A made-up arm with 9 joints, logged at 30 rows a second.
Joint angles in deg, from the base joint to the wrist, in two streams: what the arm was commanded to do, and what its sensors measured. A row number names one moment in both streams.
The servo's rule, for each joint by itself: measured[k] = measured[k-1] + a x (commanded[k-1-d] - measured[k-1]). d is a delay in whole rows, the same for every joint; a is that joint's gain. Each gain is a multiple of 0.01, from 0.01 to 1. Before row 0 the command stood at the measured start. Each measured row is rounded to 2 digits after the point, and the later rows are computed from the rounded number. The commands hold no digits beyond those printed.
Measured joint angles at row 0:
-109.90, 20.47, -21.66, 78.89, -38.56, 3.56, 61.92, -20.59, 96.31
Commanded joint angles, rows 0 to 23:
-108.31, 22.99, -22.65, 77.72, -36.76, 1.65, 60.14, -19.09, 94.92
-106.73, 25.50, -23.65, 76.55, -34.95, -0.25, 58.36, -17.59, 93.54
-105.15, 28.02, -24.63, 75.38, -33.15, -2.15, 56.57, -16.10, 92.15
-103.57, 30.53, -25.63, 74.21, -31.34, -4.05, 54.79, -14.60, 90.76
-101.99, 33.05, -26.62, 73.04, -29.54, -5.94, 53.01, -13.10, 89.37
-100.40, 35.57, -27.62, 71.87, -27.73, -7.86, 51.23, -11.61, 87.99
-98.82, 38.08, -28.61, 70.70, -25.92, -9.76, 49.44, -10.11, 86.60
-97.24, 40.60, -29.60, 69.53, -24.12, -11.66, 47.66, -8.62, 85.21
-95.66, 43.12, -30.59, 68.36, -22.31, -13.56, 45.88, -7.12, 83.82
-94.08, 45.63, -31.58, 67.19, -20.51, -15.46, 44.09, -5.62, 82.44
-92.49, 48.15, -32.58, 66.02, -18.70, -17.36, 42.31, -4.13, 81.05
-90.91, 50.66, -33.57, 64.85, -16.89, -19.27, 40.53, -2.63, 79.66
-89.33, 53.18, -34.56, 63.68, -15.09, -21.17, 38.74, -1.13, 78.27
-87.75, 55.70, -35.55, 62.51, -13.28, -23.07, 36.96, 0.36, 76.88
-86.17, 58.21, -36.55, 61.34, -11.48, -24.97, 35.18, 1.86, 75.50
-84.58, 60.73, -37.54, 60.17, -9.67, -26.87, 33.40, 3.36, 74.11
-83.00, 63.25, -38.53, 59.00, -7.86, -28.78, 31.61, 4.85, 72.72
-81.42, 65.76, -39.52, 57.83, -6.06, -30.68, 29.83, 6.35, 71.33
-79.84, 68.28, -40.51, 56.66, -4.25, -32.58, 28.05, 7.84, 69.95
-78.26, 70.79, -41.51, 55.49, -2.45, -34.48, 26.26, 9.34, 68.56
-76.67, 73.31, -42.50, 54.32, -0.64, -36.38, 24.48, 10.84, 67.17
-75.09, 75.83, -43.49, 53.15, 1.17, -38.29, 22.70, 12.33, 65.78
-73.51, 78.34, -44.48, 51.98, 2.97, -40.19, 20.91, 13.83, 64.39
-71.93, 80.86, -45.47, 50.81, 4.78, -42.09, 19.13, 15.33, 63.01
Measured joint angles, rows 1 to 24:
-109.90, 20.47, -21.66, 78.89, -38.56, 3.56, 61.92, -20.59, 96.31
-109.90, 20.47, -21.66, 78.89, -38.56, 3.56, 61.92, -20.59, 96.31
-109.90, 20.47, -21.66, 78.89, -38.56, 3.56, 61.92, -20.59, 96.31
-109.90, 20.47, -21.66, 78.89, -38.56, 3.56, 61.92, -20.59, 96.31
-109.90, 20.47, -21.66, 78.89, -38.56, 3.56, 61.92, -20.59, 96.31
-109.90, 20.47, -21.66, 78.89, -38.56, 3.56, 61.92, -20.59, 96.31
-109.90, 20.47, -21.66, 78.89, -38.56, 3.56, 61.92, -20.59, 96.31
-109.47, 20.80, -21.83, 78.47, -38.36, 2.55, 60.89, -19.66, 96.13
-108.73, 21.41, -22.14, 77.78, -37.98, 1.07, 59.42, -18.38, 95.79
-107.76, 22.27, -22.56, 76.92, -37.45, -0.64, 57.77, -16.97, 95.32
-106.63, 23.34, -23.08, 75.94, -36.78, -2.45, 56.04, -15.50, 94.73
-105.38, 24.60, -23.68, 74.90, -35.98, -4.30, 54.28, -14.01, 94.03
-104.04, 26.03, -24.35, 73.81, -35.07, -6.19, 52.51, -12.52, 93.24
-102.63, 27.60, -25.07, 72.69, -34.06, -8.08, 50.73, -11.03, 92.38
-101.17, 29.29, -25.84, 71.55, -32.97, -9.98, 48.95, -9.54, 91.45
-99.68, 31.09, -26.65, 70.40, -31.80, -11.88, 47.17, -8.04, 90.46
-98.17, 32.98, -27.49, 69.24, -30.56, -13.78, 45.38, -6.54, 89.42
-96.64, 34.95, -28.36, 68.08, -29.26, -15.68, 43.60, -5.05, 88.33
-95.09, 36.99, -29.25, 66.92, -27.90, -17.58, 41.82, -3.55, 87.20
-93.53, 39.09, -30.15, 65.75, -26.49, -19.48, 40.03, -2.05, 86.04
-91.97, 41.25, -31.07, 64.58, -25.04, -21.38, 38.25, -0.56, 84.85
-90.40, 43.45, -32.00, 63.41, -23.55, -23.28, 36.47, 0.94, 83.63
-88.83, 45.70, -32.94, 62.24, -22.02, -25.18, 34.69, 2.44, 82.39
-87.26, 47.98, -33.89, 61.07, -20.46, -27.09, 32.90, 3.93, 81.13
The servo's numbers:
d 7
a 0.27 0.13 0.17 0.36 0.11 0.53 0.58 0.62 0.13

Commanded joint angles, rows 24 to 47:
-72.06, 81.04, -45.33, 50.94, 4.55, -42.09, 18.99, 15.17, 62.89
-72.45, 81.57, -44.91, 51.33, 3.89, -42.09, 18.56, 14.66, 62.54
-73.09, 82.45, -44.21, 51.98, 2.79, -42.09, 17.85, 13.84, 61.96
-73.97, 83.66, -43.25, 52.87, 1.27, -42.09, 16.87, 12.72, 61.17
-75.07, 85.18, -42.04, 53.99, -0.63, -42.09, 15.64, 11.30, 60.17
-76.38, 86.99, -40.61, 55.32, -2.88, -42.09, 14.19, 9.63, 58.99
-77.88, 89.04, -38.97, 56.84, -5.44, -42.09, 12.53, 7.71, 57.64
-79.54, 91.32, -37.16, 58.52, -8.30, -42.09, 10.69, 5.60, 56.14
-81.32, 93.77, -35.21, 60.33, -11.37, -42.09, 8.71, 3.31, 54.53
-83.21, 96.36, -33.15, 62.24, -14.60, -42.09, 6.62, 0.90, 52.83
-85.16, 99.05, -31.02, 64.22, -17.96, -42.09, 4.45, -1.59, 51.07
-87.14, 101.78, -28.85, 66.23, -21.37, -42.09, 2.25, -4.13, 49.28
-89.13, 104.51, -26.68, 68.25, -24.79, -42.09, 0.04, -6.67, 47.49
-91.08, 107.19, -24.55, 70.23, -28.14, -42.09, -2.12, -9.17, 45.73
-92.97, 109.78, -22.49, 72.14, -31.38, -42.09, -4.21, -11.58, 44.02
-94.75, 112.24, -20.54, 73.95, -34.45, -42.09, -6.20, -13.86, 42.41
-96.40, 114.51, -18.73, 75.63, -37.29, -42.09, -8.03, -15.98, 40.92
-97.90, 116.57, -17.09, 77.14, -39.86, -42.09, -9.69, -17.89, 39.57
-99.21, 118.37, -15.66, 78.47, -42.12, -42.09, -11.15, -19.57, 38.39
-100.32, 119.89, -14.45, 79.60, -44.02, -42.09, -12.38, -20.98, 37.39
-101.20, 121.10, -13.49, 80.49, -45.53, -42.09, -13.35, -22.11, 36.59
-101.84, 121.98, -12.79, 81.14, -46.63, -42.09, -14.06, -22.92, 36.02
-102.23, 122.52, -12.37, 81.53, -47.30, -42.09, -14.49, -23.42, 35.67
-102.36, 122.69, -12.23, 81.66, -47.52, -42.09, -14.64, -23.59, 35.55
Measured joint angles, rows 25 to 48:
-85.68, 50.29, -34.85, 59.90, -18.88, -28.99, 31.12, 5.43, 79.86
-84.10, 52.63, -35.81, 58.73, -17.27, -30.89, 29.34, 6.92, 78.57
-82.52, 54.99, -36.78, 57.56, -15.64, -32.79, 27.55, 8.42, 77.27
-80.94, 57.37, -37.75, 56.39, -13.99, -34.69, 25.77, 9.92, 75.96
-79.36, 59.77, -38.73, 55.22, -12.32, -36.60, 23.99, 11.41, 74.64
-77.78, 62.18, -39.71, 54.05, -10.64, -38.50, 22.20, 12.91, 73.31
-76.20, 64.61, -40.69, 52.88, -8.94, -40.40, 20.42, 14.41, 71.97
-75.08, 66.75, -41.48, 52.18, -7.46, -41.30, 19.59, 14.88, 70.79
-74.37, 68.68, -42.06, 51.87, -6.21, -41.72, 18.99, 14.74, 69.72
-74.02, 70.47, -42.43, 51.91, -5.22, -41.92, 18.33, 14.18, 68.71
-74.01, 72.18, -42.57, 52.26, -4.51, -42.01, 17.48, 13.27, 67.73
-74.30, 73.87, -42.48, 52.88, -4.08, -42.05, 16.41, 12.05, 66.75
-74.86, 75.58, -42.16, 53.76, -3.95, -42.07, 15.12, 10.55, 65.74
-75.68, 77.33, -41.62, 54.87, -4.11, -42.08, 13.62, 8.79, 64.69
-76.72, 79.15, -40.86, 56.18, -4.57, -42.09, 11.92, 6.81, 63.58
-77.96, 81.05, -39.90, 57.67, -5.32, -42.09, 10.06, 4.64, 62.40
-79.38, 83.04, -38.75, 59.32, -6.34, -42.09, 8.06, 2.32, 61.16
-80.94, 85.12, -37.44, 61.08, -7.62, -42.09, 5.97, -0.10, 59.85
-82.61, 87.29, -35.98, 62.93, -9.13, -42.09, 3.81, -2.60, 58.48
-84.37, 89.53, -34.40, 64.85, -10.85, -42.09, 1.62, -5.12, 57.05
-86.18, 91.83, -32.73, 66.79, -12.75, -42.09, -0.55, -7.63, 55.58
-88.01, 94.16, -30.99, 68.72, -14.80, -42.09, -2.67, -10.08, 54.08
-89.83, 96.51, -29.21, 70.60, -16.96, -42.09, -4.72, -12.42, 52.56
-91.60, 98.85, -27.43, 72.41, -19.20, -42.09, -6.64, -14.63, 51.05

